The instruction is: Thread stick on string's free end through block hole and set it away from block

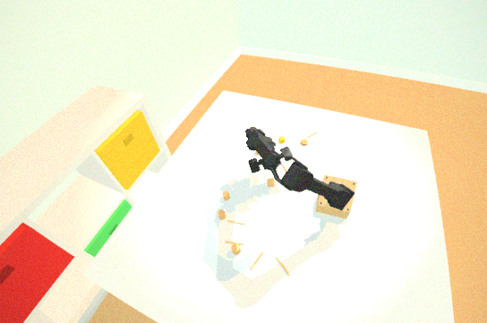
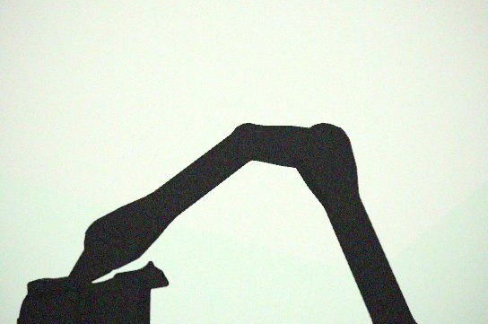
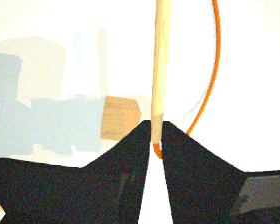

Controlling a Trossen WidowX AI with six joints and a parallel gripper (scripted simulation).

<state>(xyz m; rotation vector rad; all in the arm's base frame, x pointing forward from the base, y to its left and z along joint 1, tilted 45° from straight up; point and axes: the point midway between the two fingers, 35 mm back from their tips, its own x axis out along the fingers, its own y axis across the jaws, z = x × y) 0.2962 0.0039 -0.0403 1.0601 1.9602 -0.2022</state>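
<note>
Now: the thin wooden stick 10 mm ahead of my gripper tip and 10 mm to the right of it. Also, from my gripper tip: square wooden block: 30 mm to the left, 60 mm below; then round wooden button: 70 mm ahead, 150 mm to the right, 70 mm below; then yellow piece: 40 mm ahead, 250 mm to the right, 60 mm below.
</note>
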